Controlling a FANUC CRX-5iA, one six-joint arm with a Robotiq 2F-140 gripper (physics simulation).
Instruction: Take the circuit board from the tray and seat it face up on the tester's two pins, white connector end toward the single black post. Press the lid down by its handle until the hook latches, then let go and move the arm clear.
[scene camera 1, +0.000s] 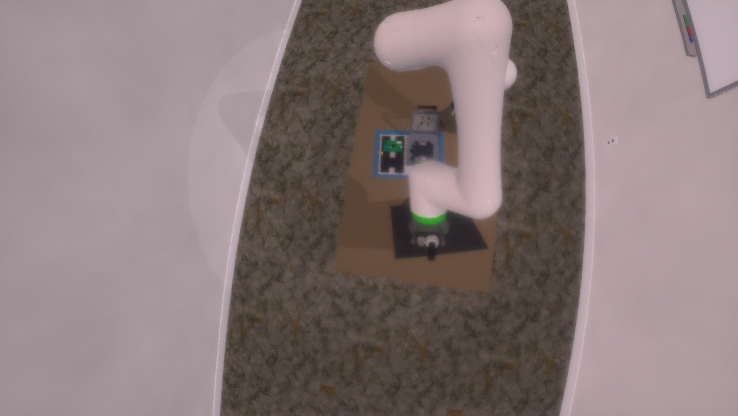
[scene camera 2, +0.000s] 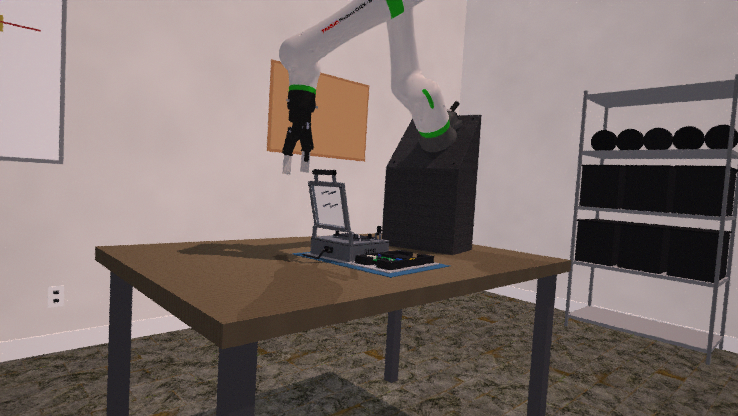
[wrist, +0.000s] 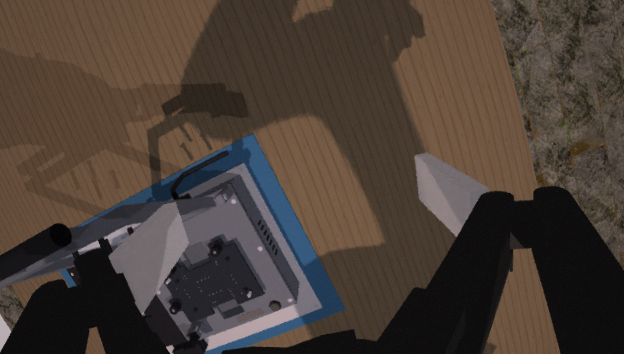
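Pixels of known places: gripper, fingertip midpoint: (scene camera 2: 294, 173) (wrist: 297, 201); arm's base at its link origin: (scene camera 1: 428, 226) (scene camera 2: 438, 139).
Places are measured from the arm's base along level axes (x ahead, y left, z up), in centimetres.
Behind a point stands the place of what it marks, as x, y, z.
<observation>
The green circuit board (scene camera 1: 393, 145) {45.1, 23.4, -41.1} lies in the black tray (scene camera 1: 392, 164) {33.7, 21.6, -41.6} (scene camera 2: 405, 262) {42.7, 30.1, -41.3}, left of the grey tester (scene camera 1: 413, 138) {50.1, 12.8, -37.4} (scene camera 2: 330, 250) {55.1, 9.8, -40.4} (wrist: 252, 232) {49.2, -1.1, -37.4} in scene camera 1. The tester's black seat (wrist: 215, 280) {44.4, 5.6, -36.5} shows small upright posts and no board on it. The lid (scene camera 2: 346, 209) {54.3, 15.9, -27.3} (scene camera 1: 425, 121) {56.1, 8.2, -26.6} stands open, nearly upright, with its black handle (scene camera 2: 324, 172) {59.0, 10.1, -16.7} (scene camera 1: 426, 108) {57.5, 9.2, -16.4} (wrist: 60, 235) {59.1, 4.4, -16.6} on top. My gripper (scene camera 2: 296, 164) {57.2, -11.0, -17.2} (wrist: 297, 201) {57.2, -11.0, -17.2} is open and empty, fingers pointing down, near handle height in scene camera 2. In the wrist view its left finger overlaps the lid and tester. The arm mostly hides it in scene camera 1.
Tester and tray stand on a blue-edged mat (scene camera 1: 376, 155) {37.8, 32.2, -43.2} (scene camera 2: 390, 273) {51.4, 33.7, -43.1} (wrist: 280, 210) {49.4, -4.2, -43.2} on the wooden table (scene camera 1: 361, 217) {0.0, 32.4, -43.4} (scene camera 2: 206, 279) {96.2, 20.7, -43.4} (wrist: 310, 175) {53.1, -9.6, -43.4}. A black cable (wrist: 200, 167) {58.5, 4.6, -42.7} leaves the tester's side. The dark arm pedestal (scene camera 2: 428, 206) {9.3, 6.0, -26.5} stands behind the tester. A shelf unit (scene camera 2: 577, 201) stands at the right.
</observation>
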